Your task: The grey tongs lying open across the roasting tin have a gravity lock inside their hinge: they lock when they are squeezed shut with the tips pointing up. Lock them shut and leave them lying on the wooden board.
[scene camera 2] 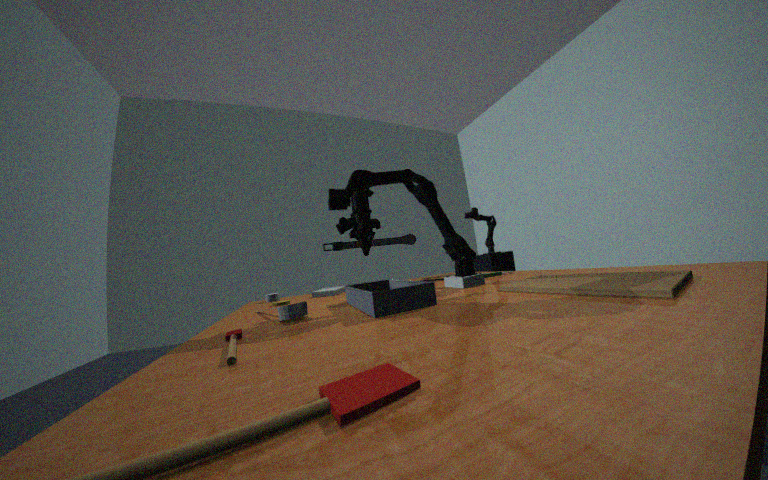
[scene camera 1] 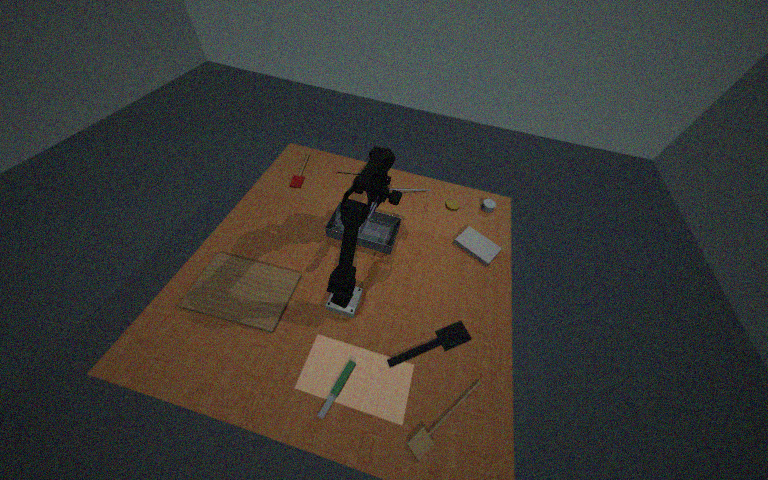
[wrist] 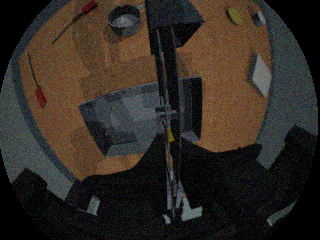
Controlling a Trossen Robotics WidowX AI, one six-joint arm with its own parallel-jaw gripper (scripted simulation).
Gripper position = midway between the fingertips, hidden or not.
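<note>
Wooden board (scene camera 2: 662,284). Black spatula (scene camera 1: 455,334). Roasting tin (scene camera 2: 378,299), (scene camera 1: 379,234), (wrist: 124,122). The gripper (scene camera 2: 366,255), (wrist: 164,133).
</note>
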